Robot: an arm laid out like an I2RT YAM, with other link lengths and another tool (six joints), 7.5 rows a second.
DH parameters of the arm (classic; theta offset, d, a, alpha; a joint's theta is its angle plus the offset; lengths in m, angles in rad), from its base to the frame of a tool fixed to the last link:
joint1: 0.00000 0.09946 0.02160 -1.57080
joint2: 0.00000 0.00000 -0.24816 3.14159
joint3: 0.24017 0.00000 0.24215 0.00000
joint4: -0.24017 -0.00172 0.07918 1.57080
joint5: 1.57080 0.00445 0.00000 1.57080
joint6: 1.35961 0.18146 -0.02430 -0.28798
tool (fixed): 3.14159 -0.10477 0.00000 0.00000
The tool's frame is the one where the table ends.
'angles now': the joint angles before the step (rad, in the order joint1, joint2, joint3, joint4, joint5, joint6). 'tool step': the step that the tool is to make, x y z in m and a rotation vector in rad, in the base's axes. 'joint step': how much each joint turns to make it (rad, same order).
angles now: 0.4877, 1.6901, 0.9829, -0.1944, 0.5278, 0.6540
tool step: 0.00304, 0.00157, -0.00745, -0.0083, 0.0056, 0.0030
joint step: 0.0000, 0.0290, 0.0000, 0.0232, 0.0019, -0.0061
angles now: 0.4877, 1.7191, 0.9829, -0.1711, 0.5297, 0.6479
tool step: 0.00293, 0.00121, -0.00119, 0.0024, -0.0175, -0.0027
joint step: 0.0000, 0.0126, 0.0003, 0.0298, 0.0065, -0.0019
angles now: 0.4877, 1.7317, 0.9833, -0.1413, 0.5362, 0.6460
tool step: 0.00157, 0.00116, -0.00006, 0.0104, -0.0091, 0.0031
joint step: 0.0000, 0.0034, 0.0003, 0.0156, -0.0058, 0.0009
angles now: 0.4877, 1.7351, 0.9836, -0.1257, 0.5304, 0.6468
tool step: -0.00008, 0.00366, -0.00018, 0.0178, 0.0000, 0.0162
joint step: 0.0065, -0.0015, -0.0004, 0.0058, -0.0183, 0.0030
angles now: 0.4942, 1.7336, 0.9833, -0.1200, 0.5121, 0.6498
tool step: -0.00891, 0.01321, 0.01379, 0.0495, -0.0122, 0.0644
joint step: 0.0374, -0.0610, -0.0081, -0.0202, -0.0457, 0.0046
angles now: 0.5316, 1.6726, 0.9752, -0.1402, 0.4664, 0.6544
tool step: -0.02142, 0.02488, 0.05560, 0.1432, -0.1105, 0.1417
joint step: 0.0774, -0.1828, 0.0012, -0.0138, -0.0885, 0.0004
